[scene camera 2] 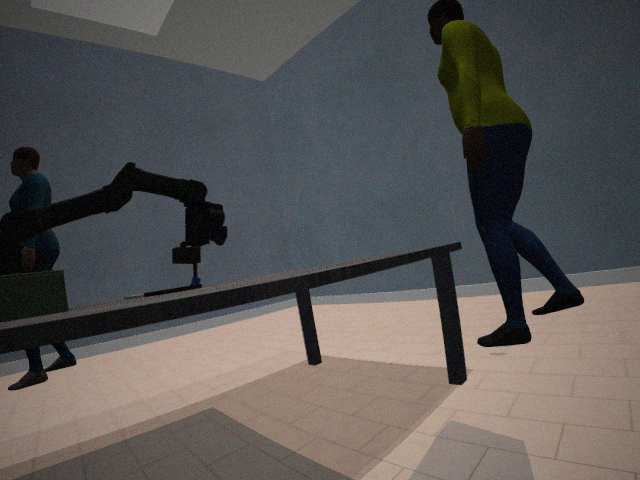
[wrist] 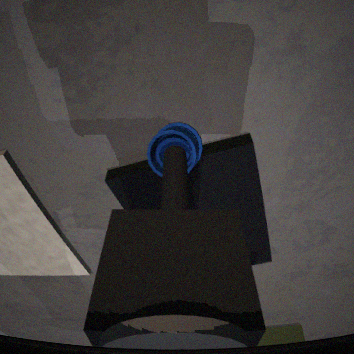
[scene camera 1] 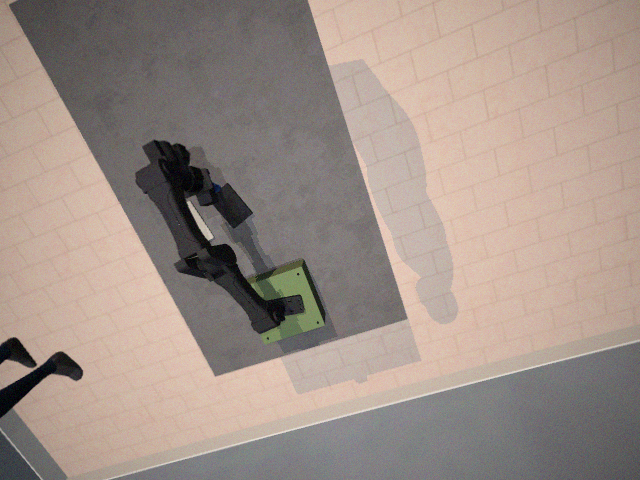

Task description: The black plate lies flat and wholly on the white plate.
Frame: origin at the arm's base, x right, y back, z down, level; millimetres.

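Where they show: hand, its tool point: (scene camera 2: 196, 288) (wrist: 174, 134) (scene camera 1: 217, 187); arm's base, origin of its link: (scene camera 2: 8, 279) (scene camera 1: 277, 307).
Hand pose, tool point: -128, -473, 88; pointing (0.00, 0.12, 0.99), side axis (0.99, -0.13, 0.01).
Each offset is from my tool point to the top centre of the thing, as dx, dy, dz.
The black plate {+32, +76, -10} (scene camera 1: 234, 207) (scene camera 2: 168, 290) (wrist: 228, 197) is a dark square lying flat on the grey table (scene camera 1: 270, 95) (scene camera 2: 366, 264). My blue suction cup (scene camera 1: 217, 188) (scene camera 2: 195, 282) (wrist: 174, 147) is pressed down on the plate near its far edge, and grips it. The white plate {-148, +119, -5} (scene camera 1: 200, 220) (wrist: 28, 228) lies flat on the table just beside the black plate, apart from it. The arm hides most of the white plate in scene camera 1, and it runs off the left edge of the wrist view.
The arm's green base plate (scene camera 1: 290, 286) sits near the table's front edge. A person in a yellow top (scene camera 2: 485, 95) walks on the floor beyond the table's far end, and their shadow (scene camera 1: 409, 200) falls on the tiles.
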